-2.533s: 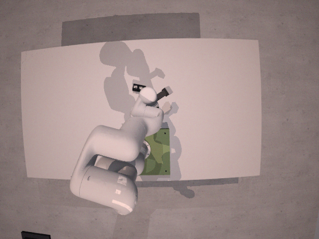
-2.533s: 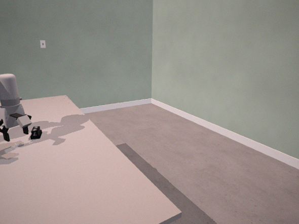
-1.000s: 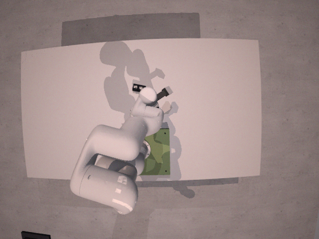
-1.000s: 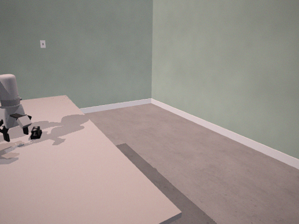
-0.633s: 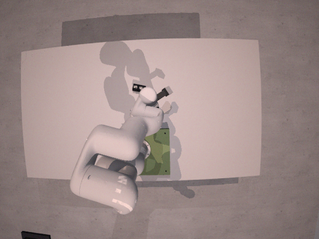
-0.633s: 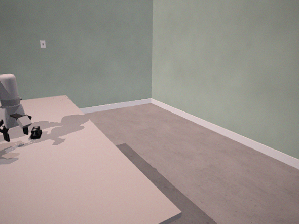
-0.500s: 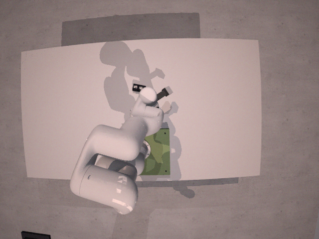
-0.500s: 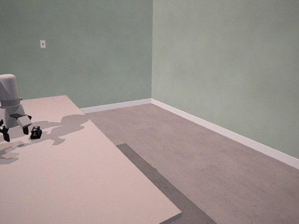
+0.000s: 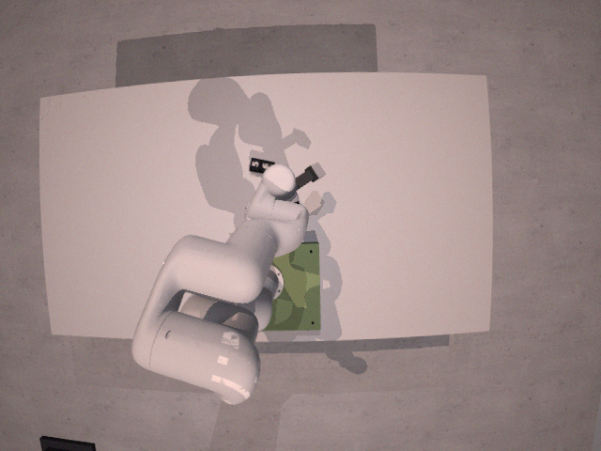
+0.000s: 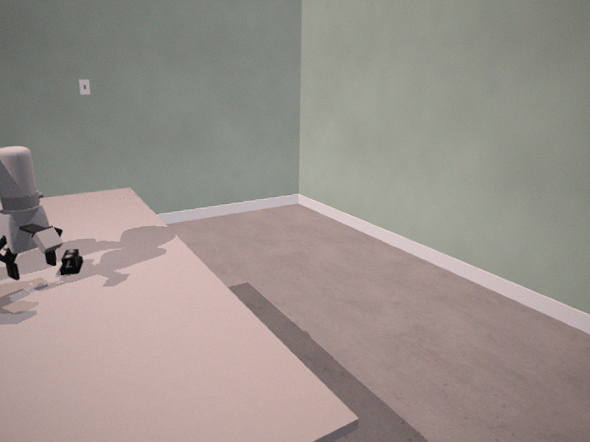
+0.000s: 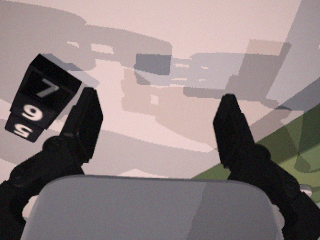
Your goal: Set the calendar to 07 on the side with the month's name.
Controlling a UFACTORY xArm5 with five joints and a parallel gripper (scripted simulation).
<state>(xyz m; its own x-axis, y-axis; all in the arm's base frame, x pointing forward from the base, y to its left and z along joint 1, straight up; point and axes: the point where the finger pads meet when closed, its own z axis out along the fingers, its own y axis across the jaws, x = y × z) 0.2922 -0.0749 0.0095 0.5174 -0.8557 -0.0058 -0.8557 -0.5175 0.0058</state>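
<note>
Now: hand 80 mm short of the black cube, 70 mm to the right of it and 30 mm above it. From my hand the other things lie so: black calendar tray: 80 mm ahead, 80 mm to the left, 40 mm below.
</note>
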